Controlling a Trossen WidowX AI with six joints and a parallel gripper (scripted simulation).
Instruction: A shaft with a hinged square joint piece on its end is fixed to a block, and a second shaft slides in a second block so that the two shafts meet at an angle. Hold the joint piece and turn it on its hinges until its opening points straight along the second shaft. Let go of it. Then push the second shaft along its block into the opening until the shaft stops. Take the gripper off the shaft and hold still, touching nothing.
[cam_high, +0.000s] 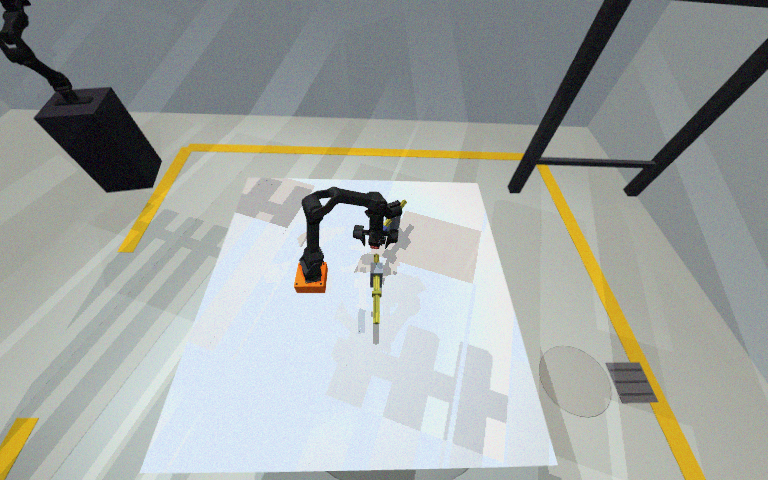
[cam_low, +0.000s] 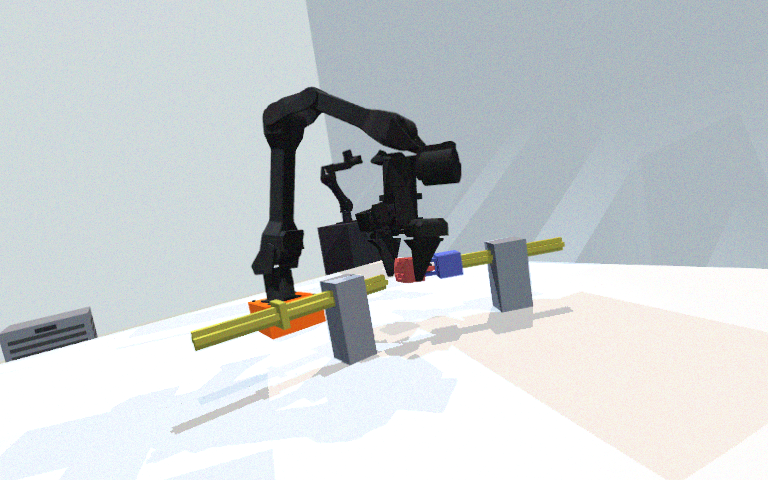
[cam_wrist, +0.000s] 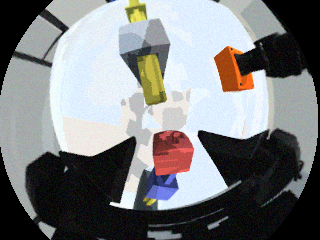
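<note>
Right now my gripper tip is 2 cm to the right of the red square joint piece, 1 cm below it and 1 cm short of it.
</note>
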